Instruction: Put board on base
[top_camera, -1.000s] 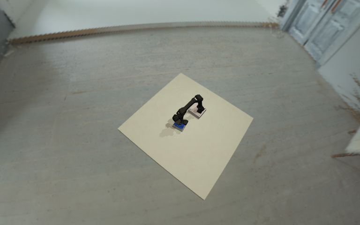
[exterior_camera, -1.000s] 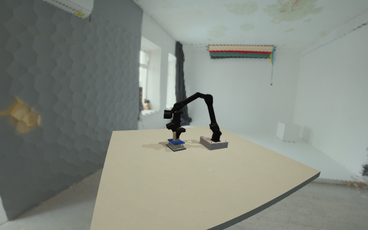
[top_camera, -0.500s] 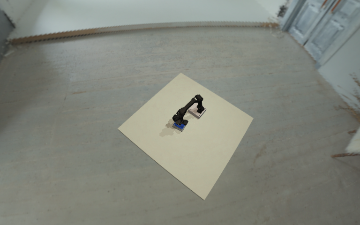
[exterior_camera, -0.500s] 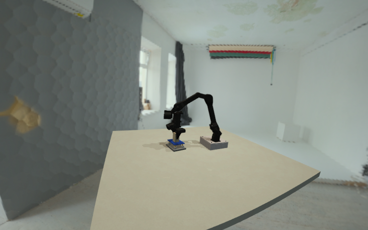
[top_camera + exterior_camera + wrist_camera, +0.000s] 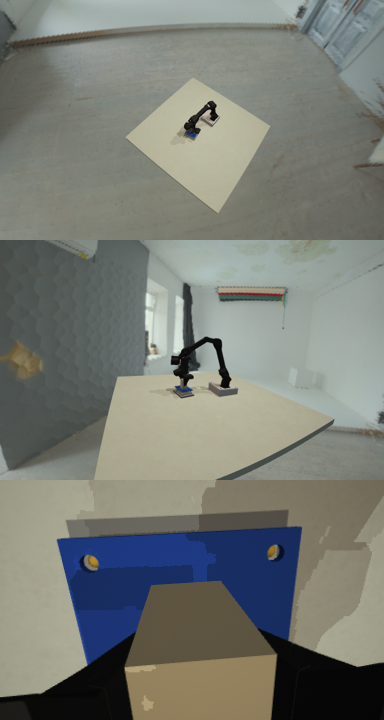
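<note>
My gripper tip is now 10 mm above the blue board. Also, from my gripper tip: grey base (70 mm below).
</note>
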